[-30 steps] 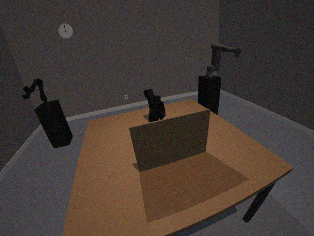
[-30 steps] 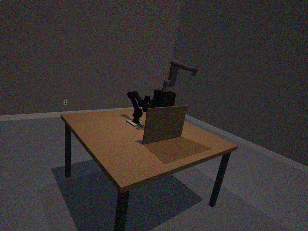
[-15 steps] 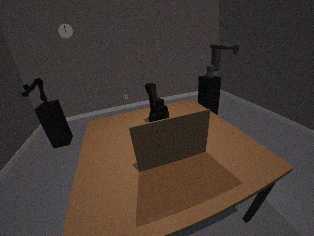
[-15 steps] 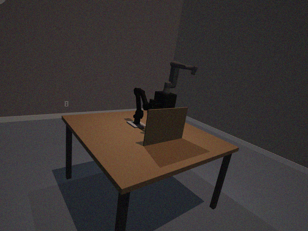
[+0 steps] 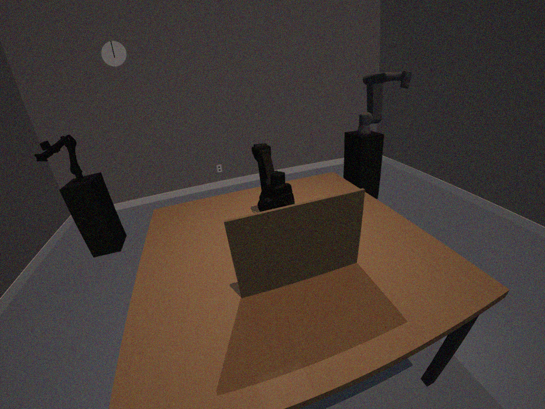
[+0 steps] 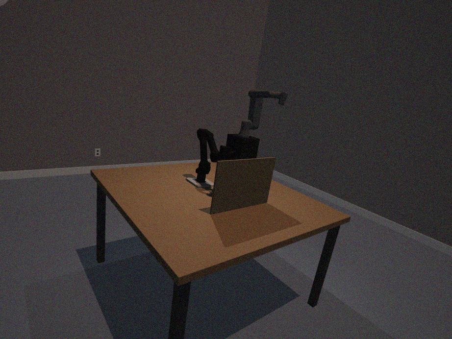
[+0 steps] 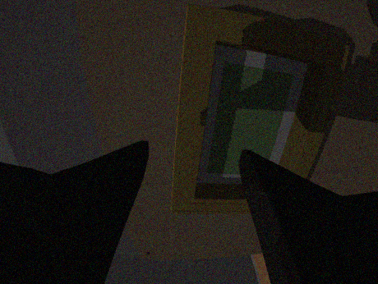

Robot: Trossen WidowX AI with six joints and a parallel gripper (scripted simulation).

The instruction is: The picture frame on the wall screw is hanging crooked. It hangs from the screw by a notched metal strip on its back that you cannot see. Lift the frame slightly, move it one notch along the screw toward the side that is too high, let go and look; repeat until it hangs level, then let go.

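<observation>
My gripper tip is 5 cm short of the picture frame, 1 cm to the right of it and 5 cm above it. From my gripper tip the other things lie so: wall panel (6 cm ahead, 1 cm to the right, 7 cm below).
</observation>
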